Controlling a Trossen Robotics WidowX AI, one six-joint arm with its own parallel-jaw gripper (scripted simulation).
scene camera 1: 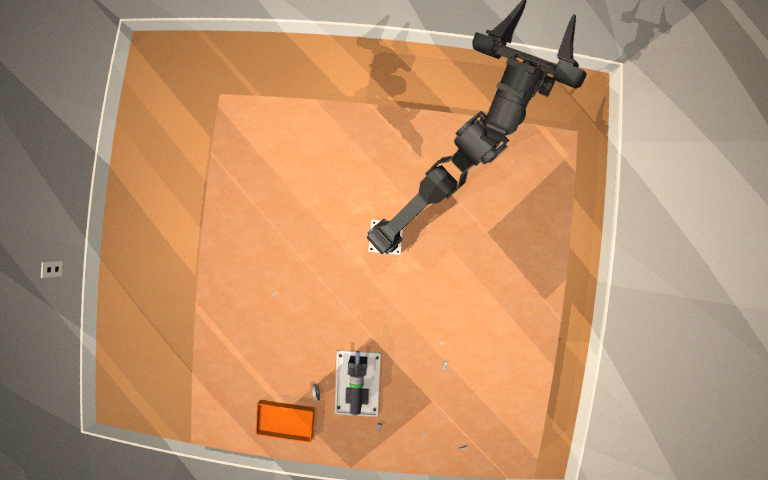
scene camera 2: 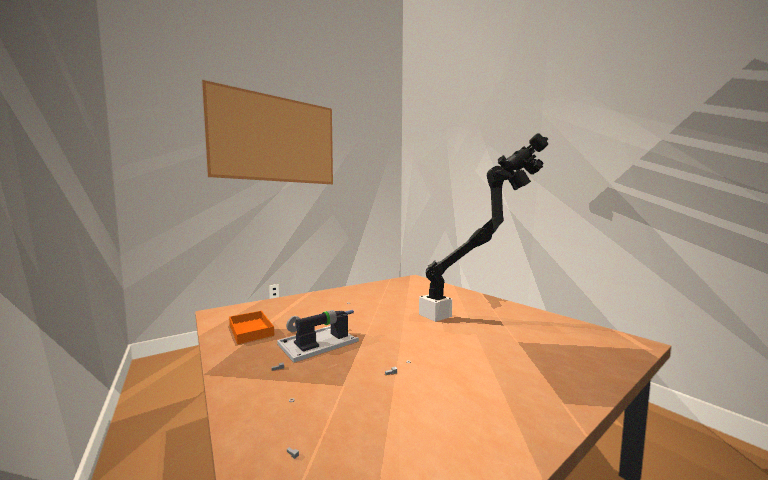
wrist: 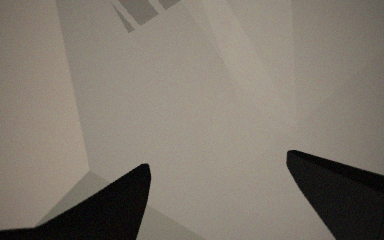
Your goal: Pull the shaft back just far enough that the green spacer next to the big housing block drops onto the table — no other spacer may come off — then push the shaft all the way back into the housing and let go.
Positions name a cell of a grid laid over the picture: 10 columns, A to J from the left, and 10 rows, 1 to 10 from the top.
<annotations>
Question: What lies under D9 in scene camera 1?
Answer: An orange tray.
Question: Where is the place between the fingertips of my gripper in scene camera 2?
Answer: H4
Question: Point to an orange tray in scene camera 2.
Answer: D7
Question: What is my gripper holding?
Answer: Nothing.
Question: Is my gripper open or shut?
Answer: Open.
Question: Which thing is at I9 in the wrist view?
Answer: My gripper.
</annotations>
